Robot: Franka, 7 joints.
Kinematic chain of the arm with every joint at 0, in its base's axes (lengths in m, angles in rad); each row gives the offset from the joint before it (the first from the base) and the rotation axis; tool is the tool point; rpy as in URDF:
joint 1: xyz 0 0 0.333 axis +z
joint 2: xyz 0 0 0 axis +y
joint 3: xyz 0 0 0.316 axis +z
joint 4: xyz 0.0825 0 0 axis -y
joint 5: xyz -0.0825 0 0.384 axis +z
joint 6: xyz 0 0 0 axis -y
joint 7: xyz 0.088 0 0 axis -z
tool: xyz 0 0 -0.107 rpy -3.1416 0 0
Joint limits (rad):
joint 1: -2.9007..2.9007
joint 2: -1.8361..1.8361
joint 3: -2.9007..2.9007
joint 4: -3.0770..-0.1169
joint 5: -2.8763..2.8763
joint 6: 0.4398..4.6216
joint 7: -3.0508..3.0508
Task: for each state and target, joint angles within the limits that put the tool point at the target. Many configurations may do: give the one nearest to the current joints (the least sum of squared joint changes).
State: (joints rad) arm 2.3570 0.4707 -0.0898 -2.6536 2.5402 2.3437 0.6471
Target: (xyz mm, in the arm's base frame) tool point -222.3 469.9 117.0
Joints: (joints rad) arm 2.2252 0.5459 -0.2231 -2.2303 2.5592 2.2693 0.6471
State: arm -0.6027 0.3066 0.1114 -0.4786 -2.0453 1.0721 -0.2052
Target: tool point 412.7 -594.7 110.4
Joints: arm -0.8435 1.3224 0.0993 -1.0286 -1.8947 1.1795 -0.2052
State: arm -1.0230 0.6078 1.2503 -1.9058 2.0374 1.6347 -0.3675
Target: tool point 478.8 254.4 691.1
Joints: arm -1.0212 0.5589 1.6649 -1.8393 1.9786 1.4056 -0.3675
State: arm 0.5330 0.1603 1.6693 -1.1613 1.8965 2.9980 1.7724
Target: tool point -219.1 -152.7 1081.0
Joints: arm 1.0286 -0.4627 1.5584 -0.1908 1.7623 3.4513 1.7724
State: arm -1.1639 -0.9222 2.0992 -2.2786 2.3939 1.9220 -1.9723
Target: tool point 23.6 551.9 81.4
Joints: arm -0.8974 -0.9035 2.3777 -2.1244 2.3833 1.8610 -1.9723
